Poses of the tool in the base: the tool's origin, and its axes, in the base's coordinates. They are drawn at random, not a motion.
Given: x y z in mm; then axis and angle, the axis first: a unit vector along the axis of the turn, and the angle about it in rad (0 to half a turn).
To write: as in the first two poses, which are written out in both.
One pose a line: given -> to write
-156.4 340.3 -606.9 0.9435 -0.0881 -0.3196 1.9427 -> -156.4 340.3 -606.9 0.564 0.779 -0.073 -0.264
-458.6 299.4 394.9 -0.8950 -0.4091 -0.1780 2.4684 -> -458.6 299.4 394.9 0.330 -0.845 -0.386 -0.168
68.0 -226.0 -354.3 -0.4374 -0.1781 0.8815 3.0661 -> 68.0 -226.0 -354.3 0.038 -0.437 -0.178 0.881
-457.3 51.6 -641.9 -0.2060 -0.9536 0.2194 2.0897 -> -457.3 51.6 -641.9 0.502 -0.178 -0.825 0.190
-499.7 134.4 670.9 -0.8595 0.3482 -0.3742 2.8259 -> -499.7 134.4 670.9 0.157 -0.849 0.344 -0.370
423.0 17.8 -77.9 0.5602 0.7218 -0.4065 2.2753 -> 423.0 17.8 -77.9 0.420 0.508 0.655 -0.369
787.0 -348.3 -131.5 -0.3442 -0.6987 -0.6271 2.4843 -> 787.0 -348.3 -131.5 0.323 -0.326 -0.661 -0.594
